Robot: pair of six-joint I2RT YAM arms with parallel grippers.
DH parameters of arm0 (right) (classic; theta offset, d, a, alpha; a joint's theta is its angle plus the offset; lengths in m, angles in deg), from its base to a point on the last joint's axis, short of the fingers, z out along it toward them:
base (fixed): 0 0 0 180
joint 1: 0 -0.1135 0.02 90
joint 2: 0 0 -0.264 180
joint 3: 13.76 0 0.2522 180
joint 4: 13.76 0 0.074 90
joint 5: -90 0 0 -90
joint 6: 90 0.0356 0 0
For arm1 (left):
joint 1: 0 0.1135 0.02 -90
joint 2: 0 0 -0.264 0
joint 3: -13.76 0 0.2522 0
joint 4: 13.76 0 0.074 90
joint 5: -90 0 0 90
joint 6: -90 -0.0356 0 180
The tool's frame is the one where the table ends.
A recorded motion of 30 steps. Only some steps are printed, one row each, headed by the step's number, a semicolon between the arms.
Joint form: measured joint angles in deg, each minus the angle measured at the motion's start. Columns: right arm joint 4, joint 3, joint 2, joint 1, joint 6, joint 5; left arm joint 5, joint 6, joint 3, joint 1, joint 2, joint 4.
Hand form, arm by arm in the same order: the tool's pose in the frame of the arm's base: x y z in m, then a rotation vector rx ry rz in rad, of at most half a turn. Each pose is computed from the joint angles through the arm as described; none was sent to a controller.
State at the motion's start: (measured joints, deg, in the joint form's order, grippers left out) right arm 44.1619 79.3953 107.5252 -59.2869 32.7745 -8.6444; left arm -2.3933 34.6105 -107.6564 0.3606 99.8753 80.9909
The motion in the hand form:
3: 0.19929 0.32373 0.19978 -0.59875 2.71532 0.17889; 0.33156 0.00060 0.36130 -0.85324 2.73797 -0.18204
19: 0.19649 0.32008 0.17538 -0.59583 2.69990 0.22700; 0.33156 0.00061 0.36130 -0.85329 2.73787 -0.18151
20: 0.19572 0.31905 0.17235 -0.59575 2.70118 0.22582; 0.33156 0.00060 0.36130 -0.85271 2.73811 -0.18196
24: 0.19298 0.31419 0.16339 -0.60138 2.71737 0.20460; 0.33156 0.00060 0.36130 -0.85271 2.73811 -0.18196
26: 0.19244 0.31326 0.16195 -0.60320 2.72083 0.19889; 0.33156 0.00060 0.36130 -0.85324 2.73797 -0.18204
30: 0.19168 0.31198 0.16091 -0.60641 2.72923 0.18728; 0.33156 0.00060 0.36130 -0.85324 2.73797 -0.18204
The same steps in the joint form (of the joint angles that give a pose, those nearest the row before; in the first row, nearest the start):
3: -1.73 0.00 0.00 0.00 -0.02 -1.05; 0.00 0.00 0.00 0.00 0.00 -0.02
19: -9.75 -6.10 0.00 0.00 -0.04 -0.18; 0.02 0.00 0.00 0.00 0.00 -0.02
20: -10.38 -6.82 0.00 -0.02 0.00 -0.17; 0.00 -0.02 0.00 0.00 0.00 -0.02
24: -11.10 -8.81 0.00 0.00 0.00 -0.15; 0.00 -0.02 0.00 0.00 0.00 -0.02
26: -11.10 -9.11 0.00 0.00 -0.02 -0.17; 0.00 0.00 0.00 0.00 0.00 -0.02
30: -10.58 -9.27 0.00 0.00 -0.02 -0.18; 0.00 0.00 0.00 0.00 0.00 -0.02

